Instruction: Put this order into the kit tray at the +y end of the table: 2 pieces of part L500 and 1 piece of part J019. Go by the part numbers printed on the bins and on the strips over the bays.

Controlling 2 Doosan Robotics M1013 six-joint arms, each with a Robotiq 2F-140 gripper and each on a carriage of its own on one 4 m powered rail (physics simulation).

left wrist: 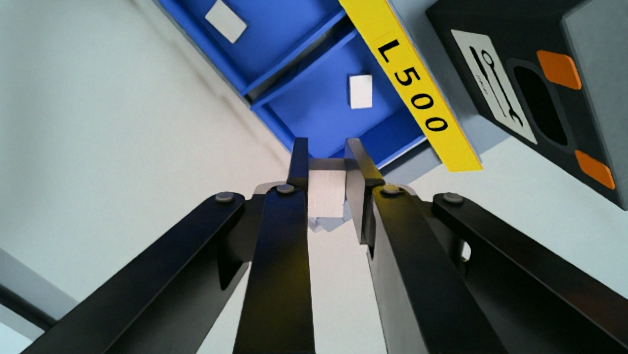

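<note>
My left gripper is shut on a small pale block, a piece of part L500, and holds it above the near corner of a blue bin. The blue bin sits by a yellow strip printed L500. One more pale block lies in that bin. My right gripper does not show in the left wrist view. The kit tray and part J019 cannot be made out.
A neighbouring blue bin at the top holds a pale block. A dark case with orange latches and a tool label stands at the right, beyond the yellow strip. A grey edge shows at the lower left.
</note>
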